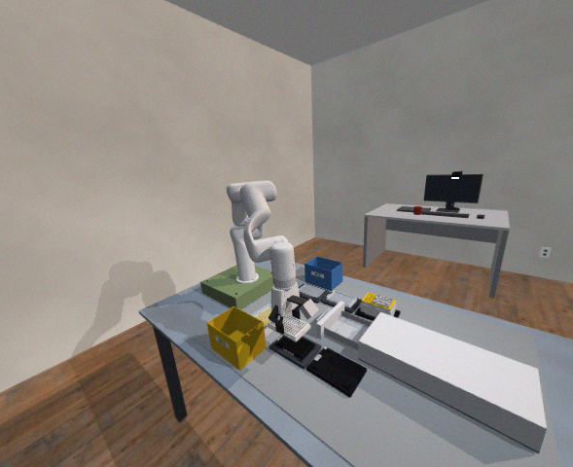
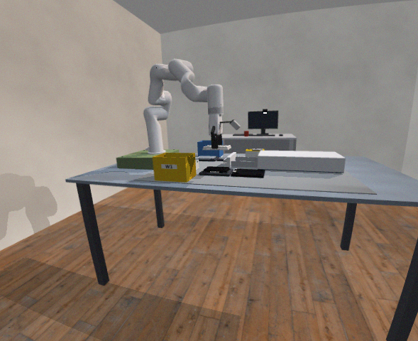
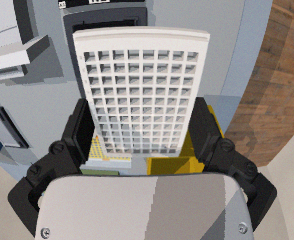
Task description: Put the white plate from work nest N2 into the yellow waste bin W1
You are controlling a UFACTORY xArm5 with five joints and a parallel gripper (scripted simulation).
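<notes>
Now: hand 20 cm past the yellow waste bin W1, 12 cm above it and 9 cm to the left of it. From my hand the other things lie so: black nest (15 cm below, 15 cm ahead, 7 cm to the left); then white plate (1 cm below); then black plate (14 cm below, 5 cm to the left, 2 cm behind).
</notes>
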